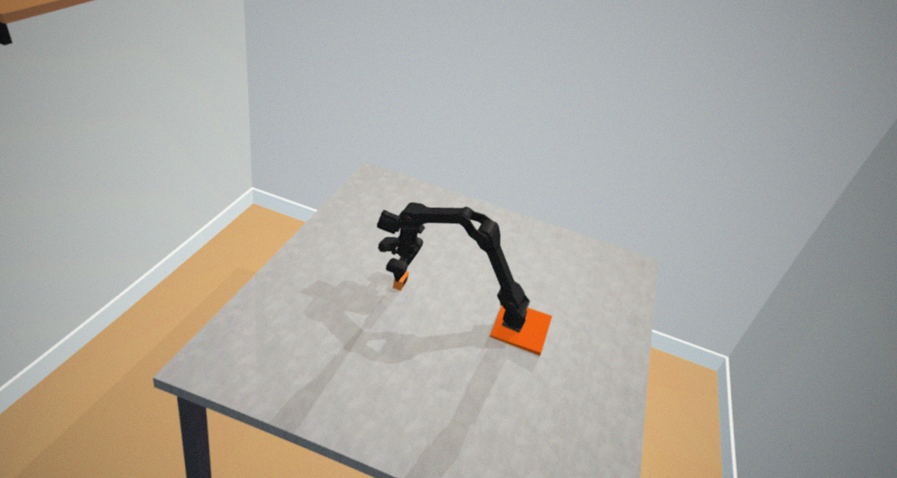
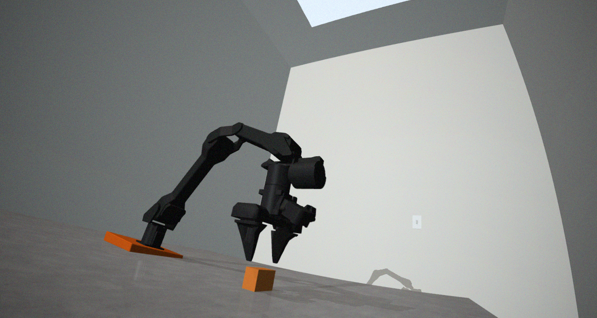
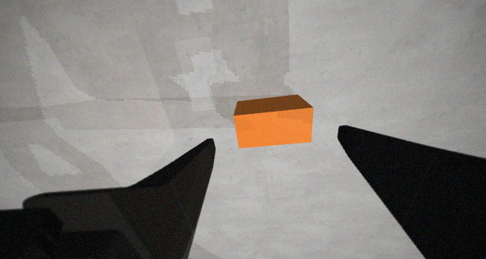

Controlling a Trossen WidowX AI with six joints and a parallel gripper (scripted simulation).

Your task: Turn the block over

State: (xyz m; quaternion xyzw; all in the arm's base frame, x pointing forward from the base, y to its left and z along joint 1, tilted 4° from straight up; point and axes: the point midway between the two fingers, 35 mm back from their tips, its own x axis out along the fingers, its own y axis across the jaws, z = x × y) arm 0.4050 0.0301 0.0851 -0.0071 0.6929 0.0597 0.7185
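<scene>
Now: the orange block 3 cm below my gripper tip and 1 cm behind it.
</scene>
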